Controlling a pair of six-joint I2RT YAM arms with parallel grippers.
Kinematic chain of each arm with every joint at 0, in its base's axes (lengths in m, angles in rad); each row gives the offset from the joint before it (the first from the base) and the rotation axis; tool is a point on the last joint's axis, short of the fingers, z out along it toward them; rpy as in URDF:
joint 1: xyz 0 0 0.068 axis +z
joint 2: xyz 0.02 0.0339 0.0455 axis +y
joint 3: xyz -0.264 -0.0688 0 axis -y
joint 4: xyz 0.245 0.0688 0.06 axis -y
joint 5: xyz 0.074 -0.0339 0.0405 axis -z
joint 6: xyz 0.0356 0 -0.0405 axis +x
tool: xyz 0 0 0 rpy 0 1.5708 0
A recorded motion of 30 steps. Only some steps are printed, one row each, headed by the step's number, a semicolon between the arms.
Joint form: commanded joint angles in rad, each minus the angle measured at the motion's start. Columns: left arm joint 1, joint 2, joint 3, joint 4, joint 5, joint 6; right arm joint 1, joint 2, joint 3, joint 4, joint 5, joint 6.
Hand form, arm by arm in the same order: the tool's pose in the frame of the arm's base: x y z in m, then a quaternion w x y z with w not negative. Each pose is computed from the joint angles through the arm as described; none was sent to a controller.
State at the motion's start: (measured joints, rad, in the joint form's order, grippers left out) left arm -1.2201 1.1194 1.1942 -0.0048 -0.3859 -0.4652; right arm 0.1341 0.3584 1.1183 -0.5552 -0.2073 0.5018
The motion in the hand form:
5: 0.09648 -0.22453 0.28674 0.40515 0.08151 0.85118 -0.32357; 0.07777 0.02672 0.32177 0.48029 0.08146 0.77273 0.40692
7: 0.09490 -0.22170 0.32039 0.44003 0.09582 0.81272 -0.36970; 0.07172 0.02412 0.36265 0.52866 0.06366 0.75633 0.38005
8: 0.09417 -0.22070 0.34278 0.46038 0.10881 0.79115 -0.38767; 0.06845 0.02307 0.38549 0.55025 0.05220 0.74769 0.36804
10: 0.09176 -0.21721 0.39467 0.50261 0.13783 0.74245 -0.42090; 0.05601 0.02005 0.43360 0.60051 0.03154 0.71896 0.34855
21: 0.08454 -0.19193 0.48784 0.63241 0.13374 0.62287 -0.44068; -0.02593 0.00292 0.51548 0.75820 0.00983 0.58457 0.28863
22: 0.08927 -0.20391 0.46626 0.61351 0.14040 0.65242 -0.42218; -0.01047 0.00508 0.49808 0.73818 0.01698 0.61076 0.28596
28: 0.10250 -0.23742 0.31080 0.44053 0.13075 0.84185 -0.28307; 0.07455 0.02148 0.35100 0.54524 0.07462 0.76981 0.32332
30: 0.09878 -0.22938 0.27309 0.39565 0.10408 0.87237 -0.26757; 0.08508 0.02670 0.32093 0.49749 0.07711 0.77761 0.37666
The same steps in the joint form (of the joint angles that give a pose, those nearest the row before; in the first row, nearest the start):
5: -0.0013 -0.0228 -0.3697 -0.2483 -0.0118 -0.3341; 0.0102 -0.0196 -0.4077 -0.0483 -0.2357 0.2053
7: -0.0010 -0.0659 -0.3152 -0.1948 0.0062 -0.2607; 0.0106 0.0430 -0.2514 -0.0756 -0.1825 0.1422
8: -0.0009 -0.0762 -0.2606 -0.1855 0.0170 -0.2090; 0.0110 0.0841 -0.1593 -0.0942 -0.1644 0.1089
10: -0.0009 -0.0784 -0.1147 -0.1830 0.0491 -0.0981; 0.0101 0.1554 0.0354 -0.1226 -0.1303 0.0554
21: -0.0009 -0.0823 0.1224 -0.0694 -0.0074 0.1478; 0.0132 0.1497 0.3882 -0.1152 0.0181 -0.0573
22: -0.0009 -0.0658 0.0732 -0.0898 -0.0179 0.1214; 0.0154 0.1310 0.3022 -0.1152 0.0213 -0.0551
28: -0.0017 0.0382 -0.2430 -0.3111 -0.0531 -0.1918; 0.0196 0.0302 -0.2849 -0.0953 -0.0719 0.0726
30: -0.0024 0.0308 -0.3554 -0.3222 -0.0355 -0.3054; 0.0193 0.0075 -0.4112 -0.0271 -0.1781 0.1529

